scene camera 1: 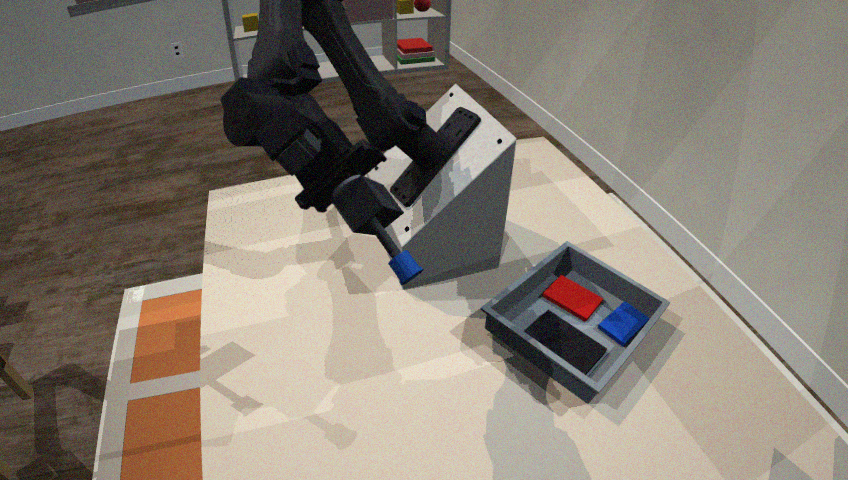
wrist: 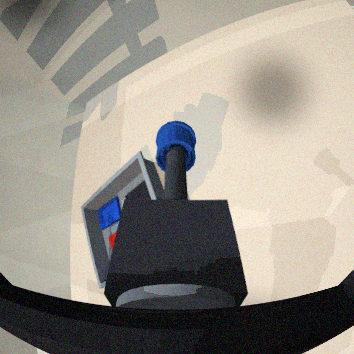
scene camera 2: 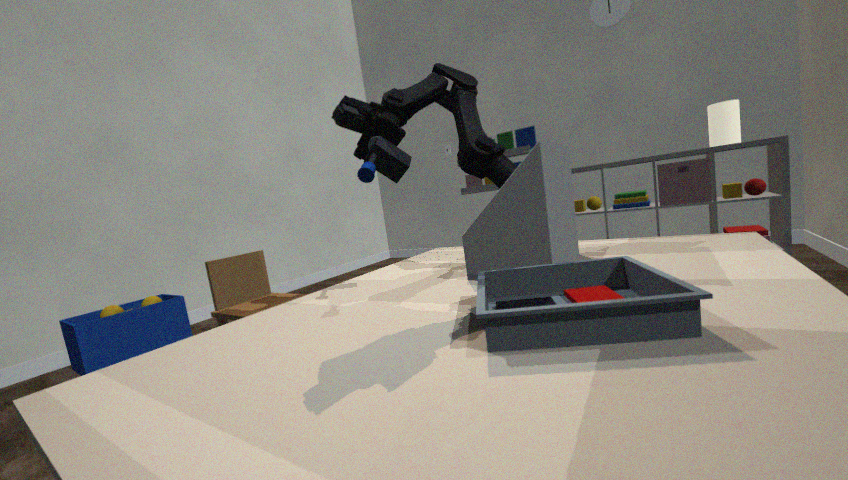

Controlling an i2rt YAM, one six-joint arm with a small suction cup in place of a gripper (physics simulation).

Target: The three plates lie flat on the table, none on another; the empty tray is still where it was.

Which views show the suction cup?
Scene camera 1, the wrist view and scene camera 2: all of them.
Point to the suction cup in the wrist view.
At 172, 131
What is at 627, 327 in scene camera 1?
A blue plate.
